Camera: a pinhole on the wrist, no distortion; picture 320 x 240 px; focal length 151.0 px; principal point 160.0 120.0 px. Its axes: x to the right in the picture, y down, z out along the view. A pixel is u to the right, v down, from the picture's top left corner.
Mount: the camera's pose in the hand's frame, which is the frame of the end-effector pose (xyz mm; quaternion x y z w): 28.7 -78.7 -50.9 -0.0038 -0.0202 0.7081 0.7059
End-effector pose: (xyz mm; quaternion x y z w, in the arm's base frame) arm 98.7 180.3 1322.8 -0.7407 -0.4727 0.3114 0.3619
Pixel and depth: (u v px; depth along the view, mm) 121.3 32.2 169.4
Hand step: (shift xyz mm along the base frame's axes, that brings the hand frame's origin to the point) -113.0 178.3 24.3
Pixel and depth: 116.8 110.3 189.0
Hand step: -162.8 105.1 35.1
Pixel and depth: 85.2 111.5 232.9
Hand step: -226.6 133.2 63.8
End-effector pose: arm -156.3 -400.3 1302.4 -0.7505 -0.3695 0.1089 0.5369
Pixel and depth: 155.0 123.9 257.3
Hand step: -146.7 172.3 3.5
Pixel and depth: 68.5 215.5 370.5
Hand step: -461.0 123.1 103.9
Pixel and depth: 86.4 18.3 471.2
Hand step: -145.1 578.6 189.4
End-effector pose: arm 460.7 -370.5 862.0 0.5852 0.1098 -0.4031 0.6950
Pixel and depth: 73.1 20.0 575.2
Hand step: -205.0 -641.9 -396.1
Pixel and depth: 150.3 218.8 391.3
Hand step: -340.3 -193.4 164.0
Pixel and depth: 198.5 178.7 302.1
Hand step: -150.2 -181.4 127.8
